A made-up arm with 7 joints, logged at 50 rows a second.
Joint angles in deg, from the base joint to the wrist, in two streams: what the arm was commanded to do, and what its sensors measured. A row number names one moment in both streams.
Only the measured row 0 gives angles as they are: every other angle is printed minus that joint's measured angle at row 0.
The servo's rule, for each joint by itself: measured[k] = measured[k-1] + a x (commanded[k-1-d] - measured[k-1]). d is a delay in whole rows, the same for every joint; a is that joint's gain. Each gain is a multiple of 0.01, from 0.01 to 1. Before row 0 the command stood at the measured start. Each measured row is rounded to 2 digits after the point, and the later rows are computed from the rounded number. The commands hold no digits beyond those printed.
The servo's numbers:
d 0
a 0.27 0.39 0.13 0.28 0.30 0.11 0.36
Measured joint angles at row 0:
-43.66, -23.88, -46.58, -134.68, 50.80, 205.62, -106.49
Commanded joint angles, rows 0 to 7:
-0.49, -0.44, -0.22, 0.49, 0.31, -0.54, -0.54
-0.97, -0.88, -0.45, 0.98, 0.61, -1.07, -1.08
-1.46, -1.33, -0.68, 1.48, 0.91, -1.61, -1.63
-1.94, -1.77, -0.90, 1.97, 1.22, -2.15, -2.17
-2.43, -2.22, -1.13, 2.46, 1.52, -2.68, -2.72
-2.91, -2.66, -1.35, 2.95, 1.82, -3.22, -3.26
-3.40, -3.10, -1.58, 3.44, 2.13, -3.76, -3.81
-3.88, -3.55, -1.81, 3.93, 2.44, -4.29, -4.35
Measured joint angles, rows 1 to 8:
-0.13, -0.17, -0.03, 0.14, 0.09, -0.06, -0.19
-0.36, -0.45, -0.08, 0.38, 0.25, -0.17, -0.51
-0.66, -0.79, -0.16, 0.69, 0.45, -0.33, -0.91
-1.01, -1.17, -0.26, 1.05, 0.68, -0.53, -1.36
-1.39, -1.58, -0.37, 1.44, 0.93, -0.77, -1.85
-1.80, -2.00, -0.50, 1.86, 1.20, -1.04, -2.36
-2.23, -2.43, -0.64, 2.30, 1.48, -1.34, -2.88
-2.68, -2.87, -0.79, 2.76, 1.77, -1.66, -3.41

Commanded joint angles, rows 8 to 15:
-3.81, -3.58, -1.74, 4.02, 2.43, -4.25, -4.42
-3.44, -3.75, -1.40, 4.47, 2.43, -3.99, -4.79
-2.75, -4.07, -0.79, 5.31, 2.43, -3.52, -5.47
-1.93, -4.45, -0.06, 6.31, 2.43, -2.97, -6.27
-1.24, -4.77, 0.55, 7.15, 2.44, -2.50, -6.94
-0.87, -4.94, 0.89, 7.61, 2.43, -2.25, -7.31
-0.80, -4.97, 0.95, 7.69, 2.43, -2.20, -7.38
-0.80, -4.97, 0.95, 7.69, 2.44, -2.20, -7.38
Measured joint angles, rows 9 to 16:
-2.99, -3.15, -0.91, 3.11, 1.97, -1.94, -3.77
-3.11, -3.38, -0.97, 3.49, 2.11, -2.17, -4.14
-3.01, -3.65, -0.95, 4.00, 2.21, -2.32, -4.62
-2.72, -3.96, -0.83, 4.65, 2.28, -2.39, -5.21
-2.32, -4.28, -0.65, 5.35, 2.33, -2.40, -5.83
-1.93, -4.54, -0.45, 5.98, 2.36, -2.38, -6.36
-1.62, -4.71, -0.27, 6.46, 2.38, -2.36, -6.73
-1.40, -4.81, -0.11, 6.80, 2.40, -2.34, -6.96

